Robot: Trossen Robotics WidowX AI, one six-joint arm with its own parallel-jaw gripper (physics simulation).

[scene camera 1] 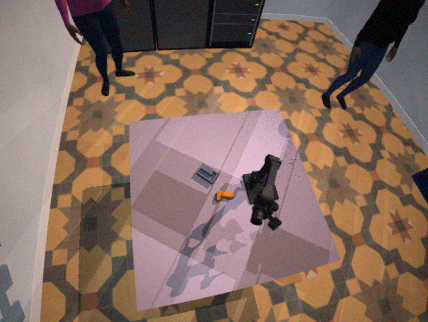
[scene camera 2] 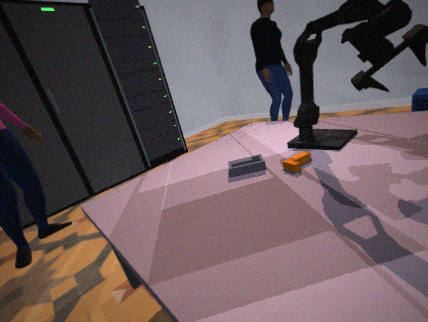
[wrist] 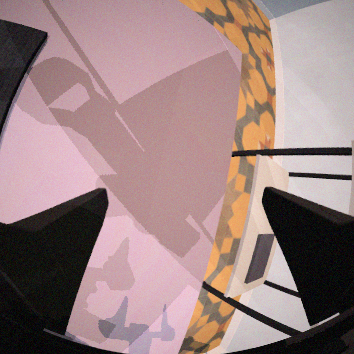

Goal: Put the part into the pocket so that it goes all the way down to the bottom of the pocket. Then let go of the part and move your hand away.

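The orange L-shaped part lies flat on the pink table, between the arm's base and the grey block. The grey block with the pocket stands apart from the part, to its upper left in scene camera 1; its pocket faces up and shows no part in it. My gripper is open and empty, high above the table, on the far side of the part from the block. Neither the part nor the block shows in the wrist view.
The arm's black base plate stands on the pink table close to the part. Two people stand on the floor beyond the table, near dark cabinets. Arm shadows cross the table.
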